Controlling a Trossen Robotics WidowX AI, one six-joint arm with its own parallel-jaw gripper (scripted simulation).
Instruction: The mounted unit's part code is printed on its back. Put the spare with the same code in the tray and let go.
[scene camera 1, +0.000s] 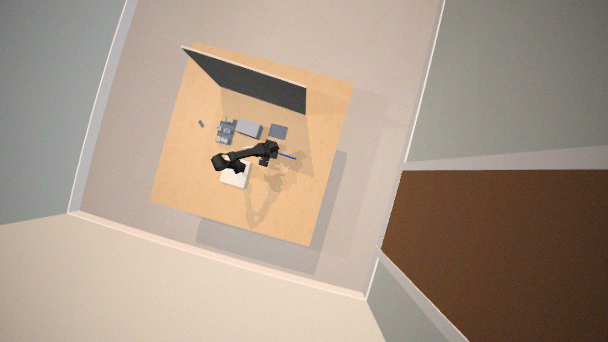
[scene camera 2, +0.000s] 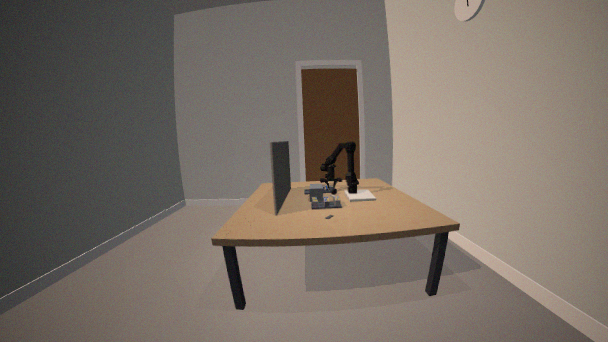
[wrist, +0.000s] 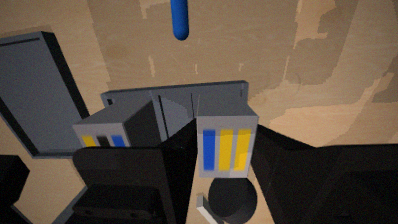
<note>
In view: the gripper (wrist: 218, 122), a tall panel (scene camera 1: 264, 86) and a flat grey holder plate (wrist: 175, 106).
The tall panel is seen too in scene camera 2 (scene camera 2: 279, 151).
</note>
